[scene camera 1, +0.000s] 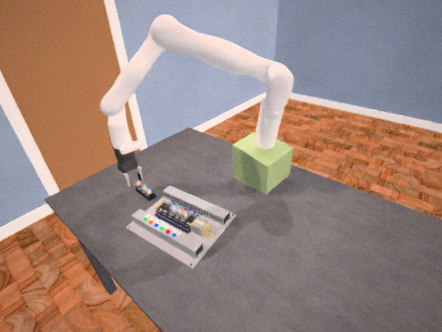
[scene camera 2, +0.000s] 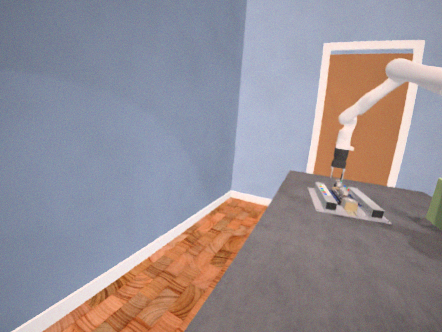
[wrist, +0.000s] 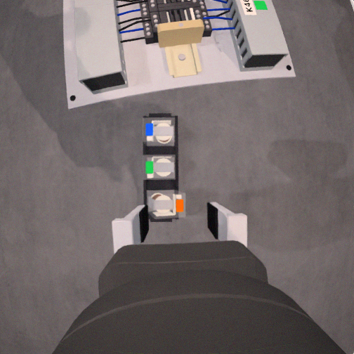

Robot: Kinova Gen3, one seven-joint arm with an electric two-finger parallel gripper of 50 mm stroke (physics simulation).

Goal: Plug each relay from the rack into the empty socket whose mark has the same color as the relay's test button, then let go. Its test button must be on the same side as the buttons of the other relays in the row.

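Frame: origin at the arm's base, x left, y down, z back, level; millimetres.
Seen in the pictures: gripper, fingertip midpoint: [scene camera 1: 135, 182] [scene camera 2: 336, 178]; arm's base at its link origin: [scene camera 1: 263, 142].
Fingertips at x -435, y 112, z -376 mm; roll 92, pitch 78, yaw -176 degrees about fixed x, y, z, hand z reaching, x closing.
Note:
Pixels of each thing's top centre, then the offset from my fingertips to it. "spot": a spot on its surface instead.
- black rack at a spot on its surface: [scene camera 1: 152, 197] spot: dx +91, dy +45, dz -4 mm
- grey panel at a spot on its surface: [scene camera 1: 191, 262] spot: dx +418, dy +46, dz -186 mm
- marked duct at a spot on its surface: [scene camera 1: 187, 241] spot: dx +381, dy +6, dz -148 mm
A black rack [wrist: 161, 185] [scene camera 1: 152, 197] holds three clear relays in a line. The relay with the blue button [wrist: 163, 132] is nearest the panel, the green-button relay [wrist: 163, 167] is in the middle, and both buttons face left in the wrist view. The orange-button relay [wrist: 161, 204] is at the near end, its button facing right. My gripper [wrist: 177, 216] [scene camera 1: 134, 180] [scene camera 2: 337, 177] is open and empty above the rack's near end, offset to the right in the wrist view. Relays [scene camera 1: 180, 211] stand in the socket row, their blue, green and red buttons toward the unmarked duct.
The grey panel [wrist: 140, 90] [scene camera 1: 191, 262] carries two raised ducts along the socket row. The marked duct [scene camera 1: 187, 241] [wrist: 262, 40] bears colored marks, including a green mark [wrist: 260, 5]. A beige end block [wrist: 180, 34] closes the row. The green base block [scene camera 1: 262, 165] stands farther off.

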